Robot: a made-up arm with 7 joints. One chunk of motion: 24 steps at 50 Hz.
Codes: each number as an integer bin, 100 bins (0 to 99) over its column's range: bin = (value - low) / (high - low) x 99, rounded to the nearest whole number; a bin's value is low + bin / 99 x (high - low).
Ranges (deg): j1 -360.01..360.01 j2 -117.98..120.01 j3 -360.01..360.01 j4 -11..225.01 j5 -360.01..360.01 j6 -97.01..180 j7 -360.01..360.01
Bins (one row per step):
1: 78 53 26 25 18 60 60
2: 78 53 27 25 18 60 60
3: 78 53 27 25 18 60 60
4: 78 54 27 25 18 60 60
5: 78 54 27 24 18 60 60
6: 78 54 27 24 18 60 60
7: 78 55 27 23 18 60 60
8: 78 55 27 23 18 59 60
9: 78 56 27 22 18 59 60
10: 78 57 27 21 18 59 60
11: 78 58 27 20 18 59 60
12: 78 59 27 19 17 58 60
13: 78 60 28 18 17 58 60
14: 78 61 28 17 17 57 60
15: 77 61 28 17 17 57 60
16: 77 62 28 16 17 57 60
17: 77 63 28 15 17 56 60
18: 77 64 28 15 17 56 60
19: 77 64 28 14 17 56 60
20: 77 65 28 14 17 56 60
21: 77 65 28 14 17 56 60
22: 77 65 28 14 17 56 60
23: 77 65 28 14 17 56 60
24: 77 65 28 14 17 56 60
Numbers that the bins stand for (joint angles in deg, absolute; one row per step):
1: 207.28 9.43 -170.91 48.60 -229.10 70.87 76.37
2: 207.28 9.43 -163.64 48.60 -229.10 70.87 76.37
3: 207.28 9.43 -163.64 48.60 -229.10 70.87 76.37
4: 207.28 11.83 -163.64 48.60 -229.10 70.87 76.37
5: 207.28 11.83 -163.64 46.21 -229.10 70.87 76.37
6: 207.28 11.83 -163.64 46.21 -229.10 70.87 76.37
7: 207.28 14.24 -163.64 43.83 -229.10 70.87 76.37
8: 207.28 14.24 -163.64 43.83 -229.10 68.08 76.37
9: 207.28 16.64 -163.64 41.45 -229.10 68.08 76.37
10: 207.28 19.04 -163.64 39.06 -229.10 68.08 76.37
11: 207.28 21.45 -163.64 36.68 -229.10 68.08 76.37
12: 207.28 23.85 -163.64 34.29 -236.37 65.28 76.37
13: 207.28 26.26 -156.37 31.91 -236.37 65.28 76.37
14: 207.28 28.66 -156.37 29.53 -236.37 62.48 76.37
15: 200.01 28.66 -156.37 29.53 -236.37 62.48 76.37
16: 200.01 31.06 -156.37 27.14 -236.37 62.48 76.37
17: 200.01 33.47 -156.37 24.76 -236.37 59.68 76.37
18: 200.01 35.87 -156.37 24.76 -236.37 59.68 76.37
19: 200.01 35.87 -156.37 22.38 -236.37 59.68 76.37
20: 200.01 38.28 -156.37 22.38 -236.37 59.68 76.37
21: 200.01 38.28 -156.37 22.38 -236.37 59.68 76.37
22: 200.01 38.28 -156.37 22.38 -236.37 59.68 76.37
23: 200.01 38.28 -156.37 22.38 -236.37 59.68 76.37
24: 200.01 38.28 -156.37 22.38 -236.37 59.68 76.37

